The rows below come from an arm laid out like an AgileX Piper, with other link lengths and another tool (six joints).
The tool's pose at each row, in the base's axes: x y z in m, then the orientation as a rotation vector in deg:
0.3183 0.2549 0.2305 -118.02 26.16 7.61
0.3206 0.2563 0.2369 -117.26 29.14 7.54
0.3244 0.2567 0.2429 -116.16 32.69 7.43
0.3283 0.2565 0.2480 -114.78 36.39 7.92
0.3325 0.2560 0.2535 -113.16 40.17 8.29
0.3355 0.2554 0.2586 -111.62 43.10 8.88
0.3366 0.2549 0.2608 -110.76 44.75 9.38
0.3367 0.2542 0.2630 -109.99 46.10 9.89
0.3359 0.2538 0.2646 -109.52 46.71 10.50
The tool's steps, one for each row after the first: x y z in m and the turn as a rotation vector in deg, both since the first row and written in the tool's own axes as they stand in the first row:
0.0000 -0.0067 -0.0019 0.49 1.21 2.17
0.0017 -0.0132 -0.0042 1.21 2.66 4.78
0.0039 -0.0187 -0.0067 1.99 3.73 7.78
0.0064 -0.0245 -0.0095 2.95 4.90 10.84
0.0079 -0.0295 -0.0123 3.84 5.57 13.40
0.0085 -0.0315 -0.0138 4.28 5.84 14.91
0.0081 -0.0330 -0.0155 4.67 5.99 16.20
0.0071 -0.0338 -0.0167 4.89 5.77 16.96

